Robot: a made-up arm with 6 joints. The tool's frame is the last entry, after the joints. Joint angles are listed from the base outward.
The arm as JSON. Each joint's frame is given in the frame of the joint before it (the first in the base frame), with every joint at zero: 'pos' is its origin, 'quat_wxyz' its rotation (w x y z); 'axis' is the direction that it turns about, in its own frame. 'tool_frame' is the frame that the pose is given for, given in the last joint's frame.
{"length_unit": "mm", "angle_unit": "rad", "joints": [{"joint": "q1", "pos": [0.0, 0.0, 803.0], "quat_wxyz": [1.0, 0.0, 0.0, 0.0], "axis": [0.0, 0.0, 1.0]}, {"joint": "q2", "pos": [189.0, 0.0, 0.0], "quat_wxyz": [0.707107, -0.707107, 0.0, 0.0], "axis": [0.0, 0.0, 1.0]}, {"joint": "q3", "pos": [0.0, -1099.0, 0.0], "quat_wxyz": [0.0, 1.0, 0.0, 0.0], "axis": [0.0, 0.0, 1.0]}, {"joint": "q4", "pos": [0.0, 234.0, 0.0], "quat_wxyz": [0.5, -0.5, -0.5, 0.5], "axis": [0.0, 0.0, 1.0]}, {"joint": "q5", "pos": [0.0, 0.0, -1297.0], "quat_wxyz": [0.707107, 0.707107, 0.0, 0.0], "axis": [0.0, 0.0, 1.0]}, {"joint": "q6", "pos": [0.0, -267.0, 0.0], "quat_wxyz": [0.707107, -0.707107, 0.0, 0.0], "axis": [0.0, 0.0, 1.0]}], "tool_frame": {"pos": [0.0, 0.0, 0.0], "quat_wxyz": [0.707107, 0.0, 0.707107, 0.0]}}
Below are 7 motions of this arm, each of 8 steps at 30 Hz.
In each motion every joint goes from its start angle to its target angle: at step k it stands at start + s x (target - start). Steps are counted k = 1, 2, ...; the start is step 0. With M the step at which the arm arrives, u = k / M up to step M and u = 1 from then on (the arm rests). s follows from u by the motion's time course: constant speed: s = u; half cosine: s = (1 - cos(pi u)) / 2; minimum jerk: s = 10 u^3 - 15 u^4 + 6 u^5.
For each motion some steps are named. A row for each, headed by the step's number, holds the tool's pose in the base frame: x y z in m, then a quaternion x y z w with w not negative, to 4 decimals.
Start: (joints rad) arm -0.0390 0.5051 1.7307 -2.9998 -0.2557 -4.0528
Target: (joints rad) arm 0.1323 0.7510 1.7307 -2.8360 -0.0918 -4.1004
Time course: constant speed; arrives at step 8
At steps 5, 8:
5: 1.3645 0.1029 3.1735 0.2888 -0.5237 0.2368 0.7657
8: 1.5813 0.2179 3.0475 0.3010 -0.4589 0.2284 0.8041

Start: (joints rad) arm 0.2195 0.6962 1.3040 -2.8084 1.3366 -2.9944
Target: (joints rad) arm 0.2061 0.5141 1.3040 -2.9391 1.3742 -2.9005
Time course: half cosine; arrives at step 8
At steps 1, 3, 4, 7, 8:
1: 1.9750 0.3538 2.4249 -0.1989 0.3386 -0.0082 0.9196
3: 1.8943 0.3374 2.5081 -0.1955 0.3223 0.0060 0.9262
4: 1.8347 0.3258 2.5645 -0.1937 0.3103 0.0162 0.9306
7: 1.6830 0.2977 2.6924 -0.1913 0.2796 0.0408 0.9400
8: 1.6700 0.2953 2.7024 -0.1912 0.2770 0.0429 0.9407

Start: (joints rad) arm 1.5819 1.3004 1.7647 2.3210 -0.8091 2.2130
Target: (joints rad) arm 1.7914 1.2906 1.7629 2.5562 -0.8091 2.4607
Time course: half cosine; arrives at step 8
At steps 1, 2, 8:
1: 0.0942 2.4100 2.0888 0.8445 0.1188 0.4767 0.2131
2: 0.0361 2.4086 2.0940 0.8356 0.1142 0.4891 0.2223
8: -0.4176 2.3501 2.1326 0.7615 0.0621 0.5816 0.2792

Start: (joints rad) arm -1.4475 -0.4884 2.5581 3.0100 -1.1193 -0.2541
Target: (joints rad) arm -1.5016 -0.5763 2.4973 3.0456 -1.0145 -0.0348
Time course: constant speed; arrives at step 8
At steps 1, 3, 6, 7, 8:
1: -0.2383 1.7754 1.4287 -0.2626 0.4355 0.6303 0.5866
3: -0.2143 1.8033 1.4105 -0.2712 0.4122 0.6402 0.5888
6: -0.1771 1.8437 1.3826 -0.2849 0.3765 0.6533 0.5919
7: -0.1643 1.8569 1.3731 -0.2896 0.3644 0.6572 0.5928
8: -0.1514 1.8698 1.3636 -0.2945 0.3522 0.6609 0.5937

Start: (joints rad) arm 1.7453 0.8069 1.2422 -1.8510 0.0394 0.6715
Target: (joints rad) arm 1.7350 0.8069 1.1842 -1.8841 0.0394 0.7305
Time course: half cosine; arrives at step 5
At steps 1, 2, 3, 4, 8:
1: -0.3885 2.2750 2.4248 0.4915 0.3005 0.6855 0.4452
2: -0.3848 2.2882 2.4054 0.4863 0.3021 0.6843 0.4516
3: -0.3800 2.3042 2.3812 0.4798 0.3041 0.6829 0.4594
4: -0.3761 2.3167 2.3615 0.4744 0.3057 0.6816 0.4656
8: -0.3745 2.3214 2.3539 0.4724 0.3063 0.6812 0.4680

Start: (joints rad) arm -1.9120 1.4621 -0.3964 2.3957 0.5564 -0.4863
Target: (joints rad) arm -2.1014 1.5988 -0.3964 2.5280 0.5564 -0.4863
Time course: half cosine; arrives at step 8
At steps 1, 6, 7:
1: -0.2405 -0.9410 -0.5798 0.2034 0.4480 0.1620 0.8554
6: -0.3120 -0.7403 -0.6539 0.2452 0.4007 0.1665 0.8669
7: -0.3172 -0.7133 -0.6623 0.2500 0.3936 0.1668 0.8687

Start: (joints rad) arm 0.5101 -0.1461 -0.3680 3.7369 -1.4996 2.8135
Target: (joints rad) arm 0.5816 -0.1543 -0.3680 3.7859 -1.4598 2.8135
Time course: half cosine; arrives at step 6
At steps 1, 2, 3, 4, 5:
1: 1.1556 0.8262 2.0440 0.0712 -0.5240 0.5037 0.6831
2: 1.1435 0.8428 2.0440 0.0702 -0.5212 0.5103 0.6804
3: 1.1266 0.8650 2.0439 0.0688 -0.5175 0.5192 0.6767
4: 1.1093 0.8869 2.0438 0.0673 -0.5139 0.5279 0.6728
5: 1.0963 0.9027 2.0437 0.0661 -0.5112 0.5343 0.6699

